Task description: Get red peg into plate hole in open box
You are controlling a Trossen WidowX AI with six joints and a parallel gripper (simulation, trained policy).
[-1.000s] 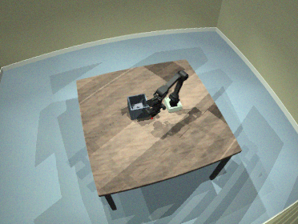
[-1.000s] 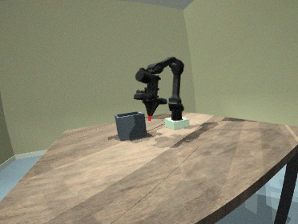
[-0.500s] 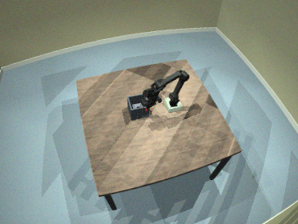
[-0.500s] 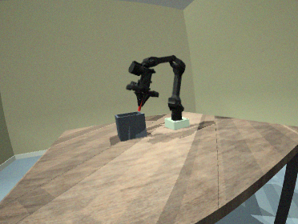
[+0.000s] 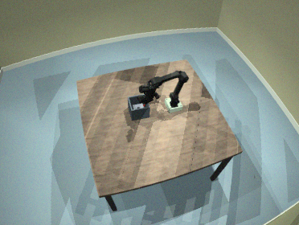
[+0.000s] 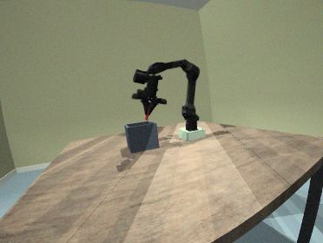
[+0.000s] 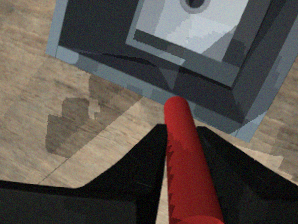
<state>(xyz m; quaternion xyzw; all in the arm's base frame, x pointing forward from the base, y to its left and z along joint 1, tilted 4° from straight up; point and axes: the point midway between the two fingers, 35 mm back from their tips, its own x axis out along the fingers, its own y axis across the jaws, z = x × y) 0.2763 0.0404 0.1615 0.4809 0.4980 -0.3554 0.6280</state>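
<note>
Now: gripper tip 14 cm above the pale plate, 7 cm to the left of it and 4 cm short of it. Also, from my gripper tip: red peg (1 cm above).
</note>
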